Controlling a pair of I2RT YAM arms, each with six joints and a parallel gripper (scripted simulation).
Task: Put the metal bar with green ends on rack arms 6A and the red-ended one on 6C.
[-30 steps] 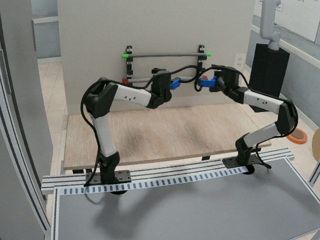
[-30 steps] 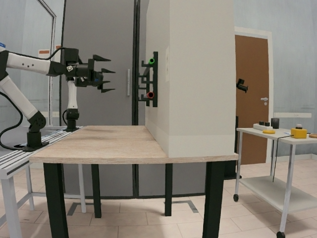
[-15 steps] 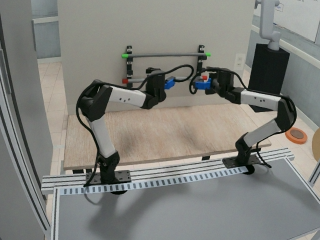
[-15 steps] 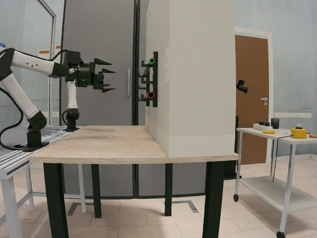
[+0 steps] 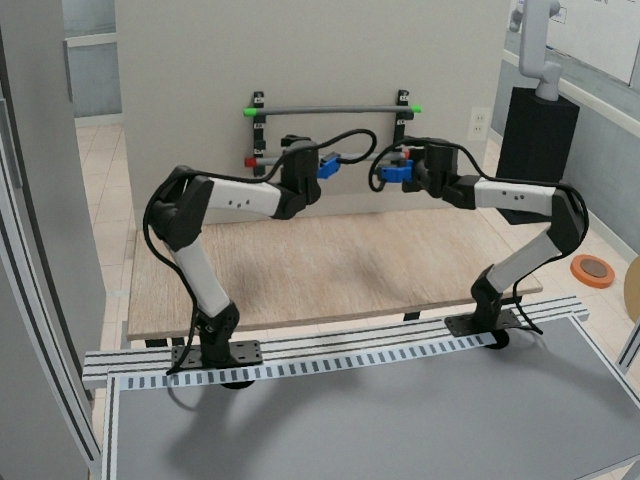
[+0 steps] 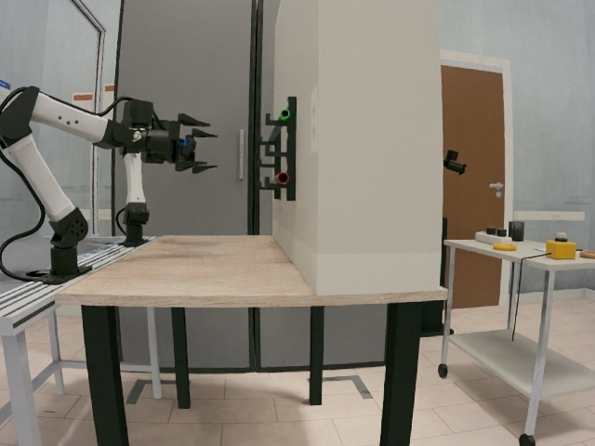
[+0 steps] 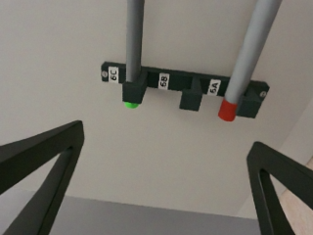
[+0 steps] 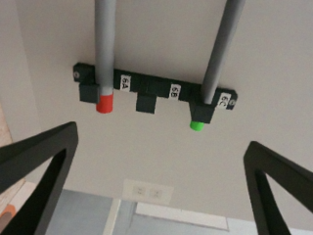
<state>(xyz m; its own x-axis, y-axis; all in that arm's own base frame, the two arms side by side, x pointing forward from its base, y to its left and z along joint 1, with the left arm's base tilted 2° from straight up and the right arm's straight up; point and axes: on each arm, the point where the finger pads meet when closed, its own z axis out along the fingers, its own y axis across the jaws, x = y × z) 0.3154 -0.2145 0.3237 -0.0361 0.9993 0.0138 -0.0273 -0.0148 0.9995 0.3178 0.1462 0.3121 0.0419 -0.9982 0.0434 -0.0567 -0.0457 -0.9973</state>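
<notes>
Right now my right hand is 180 mm short of the red-ended bar, 140 mm to the right of it and 90 mm above it. The rest, counted from my right hand: beige wall panel (330 mm ahead, 170 mm to the left, 150 mm above); wall socket (330 mm to the right, 220 mm ahead); green-ended bar (190 mm ahead, 140 mm to the left, 60 mm above).
</notes>
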